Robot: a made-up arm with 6 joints. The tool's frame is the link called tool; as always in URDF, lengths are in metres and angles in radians.
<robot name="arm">
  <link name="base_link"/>
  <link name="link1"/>
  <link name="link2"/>
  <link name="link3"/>
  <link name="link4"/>
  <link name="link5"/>
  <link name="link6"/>
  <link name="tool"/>
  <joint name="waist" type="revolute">
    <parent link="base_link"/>
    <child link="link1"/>
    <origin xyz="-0.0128 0.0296 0.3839" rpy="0 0 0"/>
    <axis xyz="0 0 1"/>
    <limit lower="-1.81" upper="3.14" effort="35" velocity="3"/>
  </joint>
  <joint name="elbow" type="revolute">
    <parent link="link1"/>
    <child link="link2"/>
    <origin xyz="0.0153 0.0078 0.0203" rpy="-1.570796 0 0"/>
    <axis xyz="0 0 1"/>
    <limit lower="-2.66" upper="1.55" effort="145" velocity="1.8"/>
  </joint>
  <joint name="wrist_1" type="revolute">
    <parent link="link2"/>
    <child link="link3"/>
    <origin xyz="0.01 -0.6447 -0.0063" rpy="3.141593 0 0"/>
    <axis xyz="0 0 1"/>
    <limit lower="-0.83" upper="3.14" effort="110" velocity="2.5"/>
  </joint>
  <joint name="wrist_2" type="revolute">
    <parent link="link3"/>
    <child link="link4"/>
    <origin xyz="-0.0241 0.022 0.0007" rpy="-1.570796 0 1.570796"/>
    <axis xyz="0 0 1"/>
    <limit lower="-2.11" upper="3.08" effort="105" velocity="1.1"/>
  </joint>
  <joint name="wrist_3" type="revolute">
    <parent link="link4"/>
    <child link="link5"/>
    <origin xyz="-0.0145 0.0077 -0.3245" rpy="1.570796 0 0"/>
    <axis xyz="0 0 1"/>
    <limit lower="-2.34" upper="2.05" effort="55" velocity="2.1"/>
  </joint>
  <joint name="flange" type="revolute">
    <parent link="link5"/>
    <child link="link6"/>
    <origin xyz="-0.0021 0.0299 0.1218" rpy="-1.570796 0 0"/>
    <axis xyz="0 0 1"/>
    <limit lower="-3.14" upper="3.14" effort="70" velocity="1.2"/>
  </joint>
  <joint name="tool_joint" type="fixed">
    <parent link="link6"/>
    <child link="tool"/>
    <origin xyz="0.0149 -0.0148 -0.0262" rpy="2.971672 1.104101 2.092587"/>
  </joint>
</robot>
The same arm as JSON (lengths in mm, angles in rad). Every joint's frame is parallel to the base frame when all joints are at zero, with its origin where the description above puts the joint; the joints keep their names.
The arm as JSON. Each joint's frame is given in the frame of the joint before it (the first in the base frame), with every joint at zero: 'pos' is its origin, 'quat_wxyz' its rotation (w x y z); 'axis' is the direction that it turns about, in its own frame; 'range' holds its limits. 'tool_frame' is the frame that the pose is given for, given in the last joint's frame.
{
  "length_unit": "mm",
  "angle_unit": "rad",
  "joints": [
    {
      "joint": "waist",
      "pos": [
        -12.8,
        29.6,
        383.9
      ],
      "quat_wxyz": [
        1.0,
        0.0,
        0.0,
        0.0
      ],
      "axis": [
        0.0,
        0.0,
        1.0
      ],
      "range": [
        -1.81,
        3.14
      ]
    },
    {
      "joint": "elbow",
      "pos": [
        15.3,
        7.8,
        20.3
      ],
      "quat_wxyz": [
        1.0,
        0.0,
        0.0,
        0.0
      ],
      "axis": [
        0.0,
        1.0,
        0.0
      ],
      "range": [
        -2.66,
        1.55
      ]
    },
    {
      "joint": "wrist_1",
      "pos": [
        10.0,
        -6.3,
        644.7
      ],
      "quat_wxyz": [
        1.0,
        0.0,
        0.0,
        0.0
      ],
      "axis": [
        0.0,
        -1.0,
        0.0
      ],
      "range": [
        -0.83,
        3.14
      ]
    },
    {
      "joint": "wrist_2",
      "pos": [
        -24.1,
        -0.7,
        22.0
      ],
      "quat_wxyz": [
        1.0,
        0.0,
        0.0,
        0.0
      ],
      "axis": [
        -1.0,
        0.0,
        0.0
      ],
      "range": [
        -2.11,
        3.08
      ]
    },
    {
      "joint": "wrist_3",
      "pos": [
        324.5,
        7.7,
        -14.5
      ],
      "quat_wxyz": [
        1.0,
        0.0,
        0.0,
        0.0
      ],
      "axis": [
        0.0,
        -1.0,
        0.0
      ],
      "range": [
        -2.34,
        2.05
      ]
    },
    {
      "joint": "flange",
      "pos": [
        -29.9,
        -121.8,
        -2.1
      ],
      "quat_wxyz": [
        1.0,
        0.0,
        0.0,
        0.0
      ],
      "axis": [
        -1.0,
        0.0,
        0.0
      ],
      "range": [
        -3.14,
        3.14
      ]
    }
  ],
  "tool_frame": {
    "pos": [
      26.2,
      -14.8,
      14.9
    ],
    "quat_wxyz": [
      0.88042,
      0.413993,
      0.189603,
      0.132366
    ]
  }
}

